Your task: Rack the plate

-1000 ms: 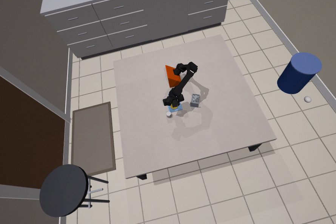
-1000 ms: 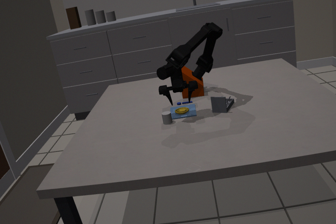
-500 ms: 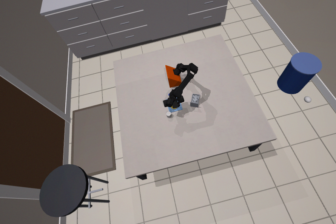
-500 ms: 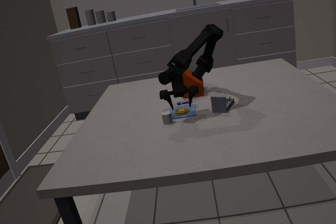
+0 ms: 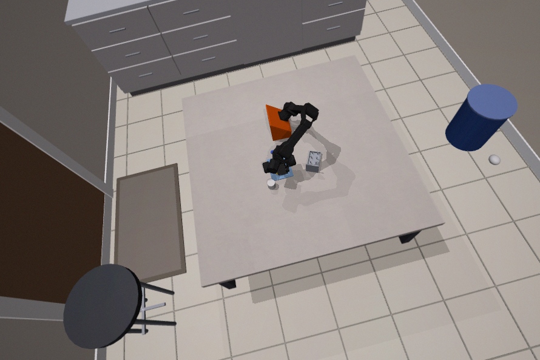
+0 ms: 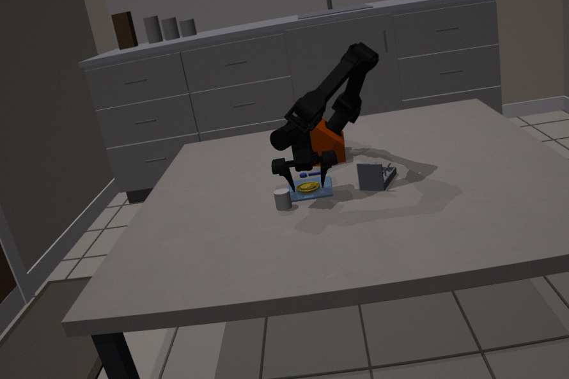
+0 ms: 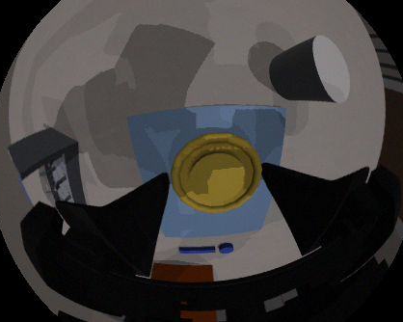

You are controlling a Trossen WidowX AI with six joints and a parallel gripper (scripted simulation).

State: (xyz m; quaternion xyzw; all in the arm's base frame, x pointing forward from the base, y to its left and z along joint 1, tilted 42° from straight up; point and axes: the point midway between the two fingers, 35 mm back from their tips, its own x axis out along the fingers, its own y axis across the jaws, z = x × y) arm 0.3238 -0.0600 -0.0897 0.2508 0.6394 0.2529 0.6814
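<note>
The light blue flat pad is 2 cm behind my gripper tip and 1 cm below it. Round my gripper tip: yellow plate: 1 cm above; then blue utensil: 14 cm behind, 1 cm to the left, 1 cm below; then white cup: 8 cm ahead, 7 cm to the right, 1 cm above.
</note>
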